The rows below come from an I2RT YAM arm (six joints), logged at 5 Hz.
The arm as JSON. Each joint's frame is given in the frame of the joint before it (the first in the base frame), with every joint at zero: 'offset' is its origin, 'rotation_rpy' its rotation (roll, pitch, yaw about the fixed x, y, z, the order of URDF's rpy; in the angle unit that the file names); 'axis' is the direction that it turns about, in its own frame. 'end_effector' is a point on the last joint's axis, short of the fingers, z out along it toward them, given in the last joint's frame.
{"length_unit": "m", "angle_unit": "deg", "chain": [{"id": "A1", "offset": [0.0, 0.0, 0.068], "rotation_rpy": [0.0, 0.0, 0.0], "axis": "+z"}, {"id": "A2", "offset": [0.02, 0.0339, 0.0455], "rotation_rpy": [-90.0, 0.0, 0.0], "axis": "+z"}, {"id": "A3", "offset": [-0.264, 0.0, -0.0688], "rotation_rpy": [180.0, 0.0, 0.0], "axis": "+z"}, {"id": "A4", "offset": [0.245, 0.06, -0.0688], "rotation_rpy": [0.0, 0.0, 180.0], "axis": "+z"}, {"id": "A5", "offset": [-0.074, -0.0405, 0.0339], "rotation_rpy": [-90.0, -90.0, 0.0], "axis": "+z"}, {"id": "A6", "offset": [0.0, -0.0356, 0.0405], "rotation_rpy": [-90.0, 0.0, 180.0], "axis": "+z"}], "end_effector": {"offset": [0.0, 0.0, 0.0], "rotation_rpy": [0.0, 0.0, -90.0]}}
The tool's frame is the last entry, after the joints.
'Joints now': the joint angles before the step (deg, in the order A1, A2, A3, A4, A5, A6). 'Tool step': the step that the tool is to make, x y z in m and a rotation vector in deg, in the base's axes. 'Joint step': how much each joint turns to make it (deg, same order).
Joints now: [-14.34 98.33 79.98 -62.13 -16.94 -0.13]
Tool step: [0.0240 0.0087 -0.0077 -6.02 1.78 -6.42]
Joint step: [3.14 4.24 3.43 2.33 7.89 8.50]
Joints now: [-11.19 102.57 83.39 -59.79 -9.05 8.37]
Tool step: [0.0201 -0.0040 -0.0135 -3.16 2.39 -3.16]
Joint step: [0.39 5.35 3.92 0.03 4.14 2.88]
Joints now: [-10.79 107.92 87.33 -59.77 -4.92 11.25]
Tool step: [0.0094 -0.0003 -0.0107 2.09 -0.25 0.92]
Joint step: [0.01 2.45 0.82 1.42 -2.22 -0.55]
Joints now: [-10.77 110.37 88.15 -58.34 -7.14 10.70]
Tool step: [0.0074 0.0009 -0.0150 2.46 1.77 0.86]
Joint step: [0.14 3.03 0.88 -0.10 -2.17 -0.42]
